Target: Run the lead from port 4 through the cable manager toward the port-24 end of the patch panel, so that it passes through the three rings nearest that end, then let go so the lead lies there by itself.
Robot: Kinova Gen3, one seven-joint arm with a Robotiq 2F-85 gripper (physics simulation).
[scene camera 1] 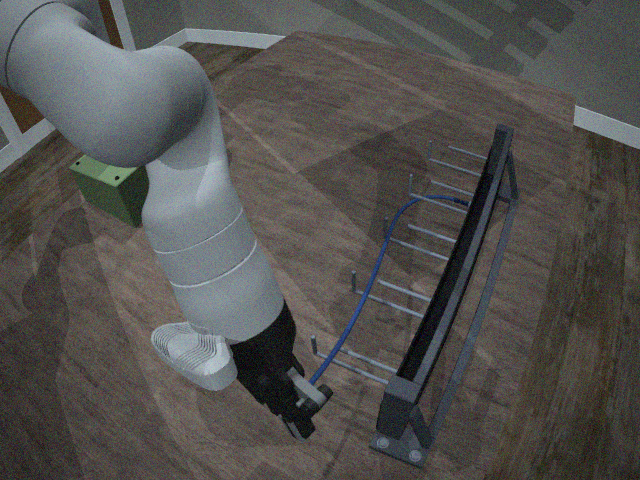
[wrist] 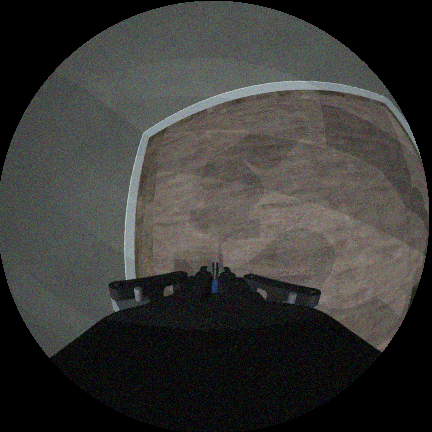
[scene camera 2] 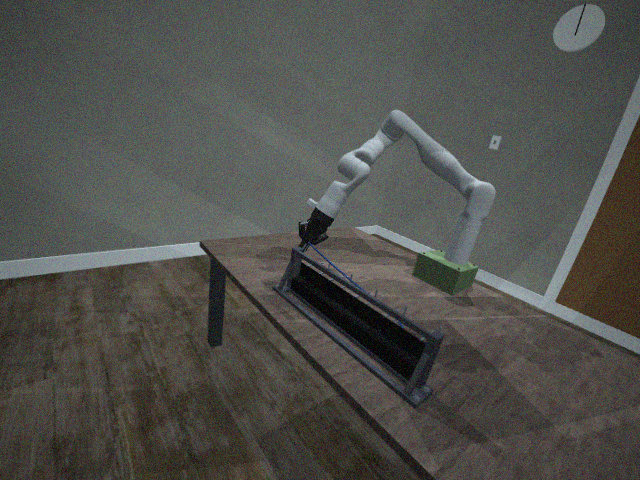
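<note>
The blue lead (scene camera 1: 375, 272) (scene camera 2: 330, 261) (wrist: 214, 286) leaves the patch panel (scene camera 1: 462, 263) (scene camera 2: 356, 325) near its far end in the first scene view. It bends beside the second ring from there and runs taut toward the near end. It crosses the third ring (scene camera 1: 418, 248) close to its post, and the fourth ring (scene camera 1: 354, 281) and nearest ring (scene camera 1: 313, 345) on the panel side of their posts. Whether it lies inside or above these rings is unclear. My gripper (scene camera 1: 310, 414) (scene camera 2: 303, 245) (wrist: 214, 270) is shut on the lead, raised beyond the nearest ring. Port numbers are unreadable.
The panel's near foot (scene camera 1: 398, 449) is bolted down to the right of my gripper in the first scene view. The green base block (scene camera 1: 108, 196) (scene camera 2: 439, 271) stands at the arm's base. The wooden table (scene camera 2: 516, 382) has its long edge beside the panel.
</note>
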